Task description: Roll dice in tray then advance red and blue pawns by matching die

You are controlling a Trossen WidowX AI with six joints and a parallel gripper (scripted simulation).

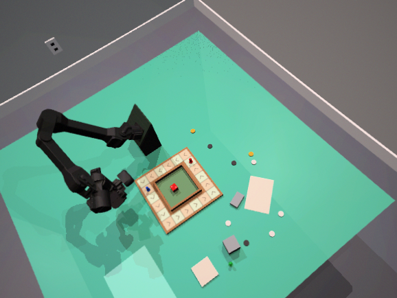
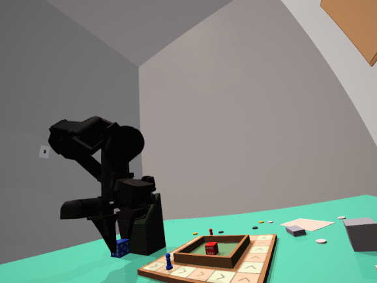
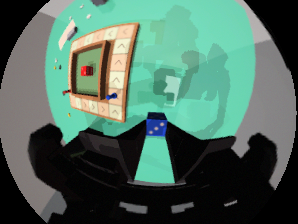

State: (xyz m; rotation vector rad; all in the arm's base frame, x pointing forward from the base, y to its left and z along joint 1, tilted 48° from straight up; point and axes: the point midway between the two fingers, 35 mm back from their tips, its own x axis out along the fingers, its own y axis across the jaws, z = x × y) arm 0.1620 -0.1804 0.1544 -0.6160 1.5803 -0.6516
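The red pawn is 330 mm to the left of my gripper tip, 60 mm below it and 60 mm ahead of it. Round my gripper tip: green piece 480 mm ahead, 170 mm to the left, 70 mm below; green tray floor 210 mm to the left, 110 mm ahead, 80 mm below; blue pawn 110 mm to the left, 60 mm below, 30 mm ahead.
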